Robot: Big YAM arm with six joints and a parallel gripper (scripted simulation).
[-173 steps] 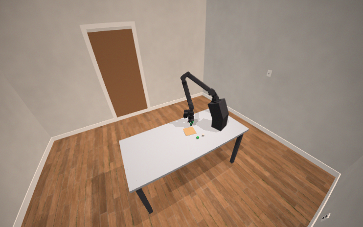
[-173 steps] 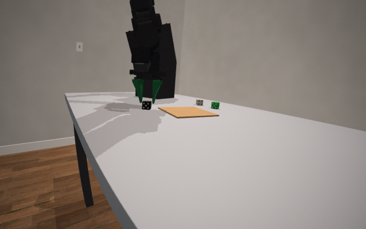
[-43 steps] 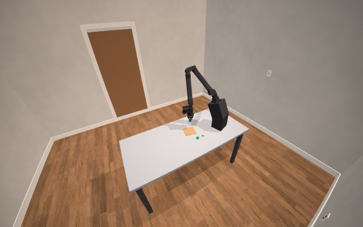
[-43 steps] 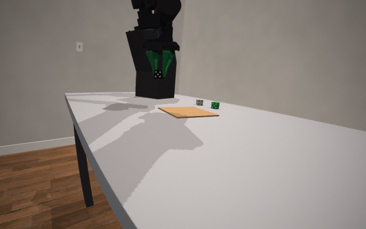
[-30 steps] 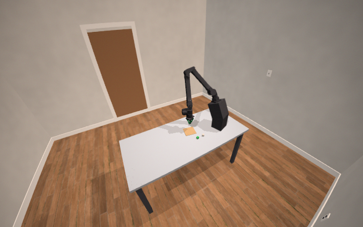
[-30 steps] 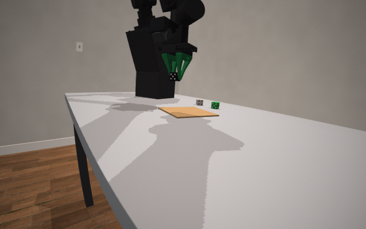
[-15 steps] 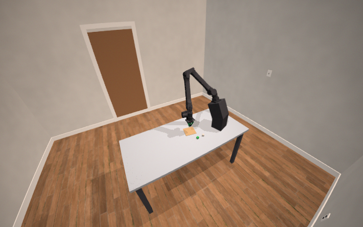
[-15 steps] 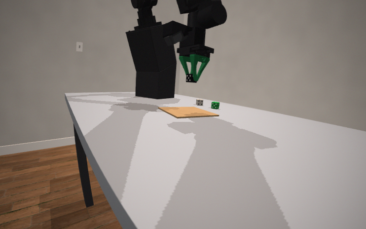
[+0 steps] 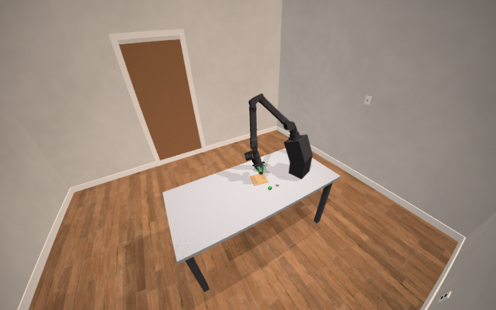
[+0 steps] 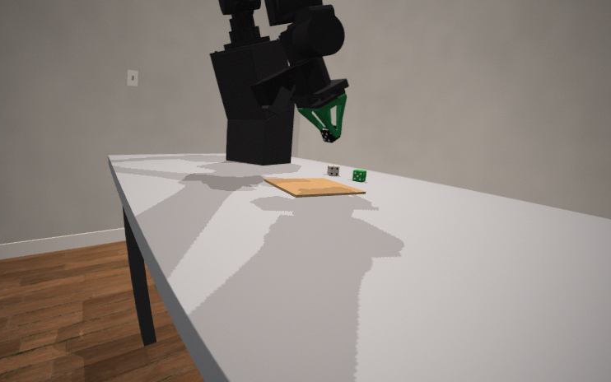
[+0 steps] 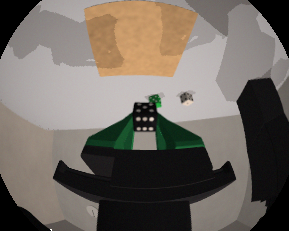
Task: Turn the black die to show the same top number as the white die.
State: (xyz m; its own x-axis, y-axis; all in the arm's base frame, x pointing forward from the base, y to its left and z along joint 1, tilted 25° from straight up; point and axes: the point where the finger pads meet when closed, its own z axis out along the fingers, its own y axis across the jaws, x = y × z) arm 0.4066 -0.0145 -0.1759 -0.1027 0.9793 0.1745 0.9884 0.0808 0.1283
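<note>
Right now my hand is 1 cm short of the tan mat, 4 cm to the left of it and 10 cm above it. Round my hand: black die (right at my hand); then green die (3 cm behind, 12 cm to the left, 9 cm below); then white die (11 cm behind, 11 cm to the left, 9 cm below).
</note>
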